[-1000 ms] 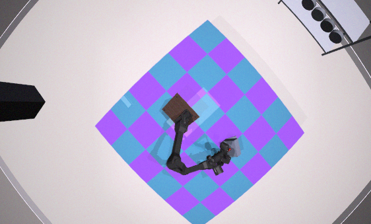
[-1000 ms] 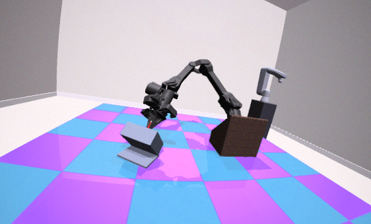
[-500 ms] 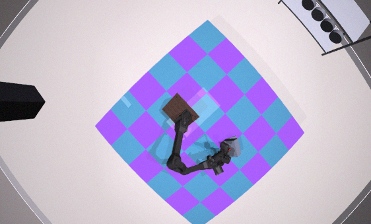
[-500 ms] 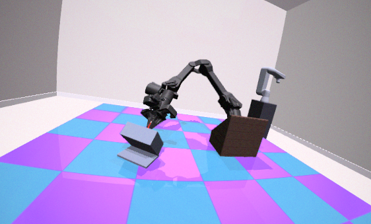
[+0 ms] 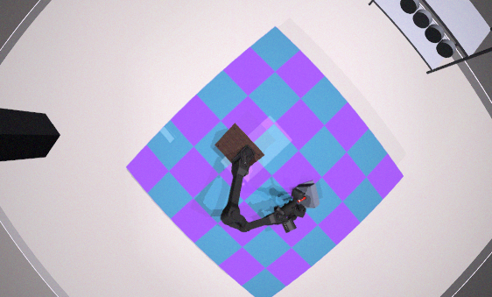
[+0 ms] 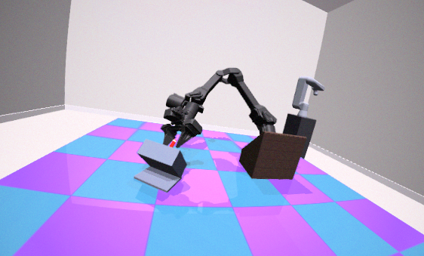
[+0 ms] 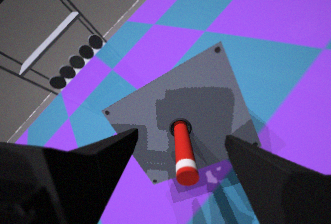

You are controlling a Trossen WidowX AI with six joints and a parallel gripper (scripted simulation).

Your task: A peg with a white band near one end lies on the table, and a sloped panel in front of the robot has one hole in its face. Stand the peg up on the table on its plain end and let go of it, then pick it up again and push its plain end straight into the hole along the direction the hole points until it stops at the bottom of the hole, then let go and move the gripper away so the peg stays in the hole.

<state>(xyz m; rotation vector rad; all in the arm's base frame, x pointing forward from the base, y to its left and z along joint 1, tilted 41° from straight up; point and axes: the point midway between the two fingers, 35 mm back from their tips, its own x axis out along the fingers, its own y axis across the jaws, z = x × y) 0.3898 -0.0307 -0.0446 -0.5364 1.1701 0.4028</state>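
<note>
The red peg lies 10 mm to the right of my gripper tip, 10 mm behind it and 10 mm above it. The rest, counted from my gripper tip: grey sloped panel: 30 mm to the left, 30 mm below, 20 mm ahead.
</note>
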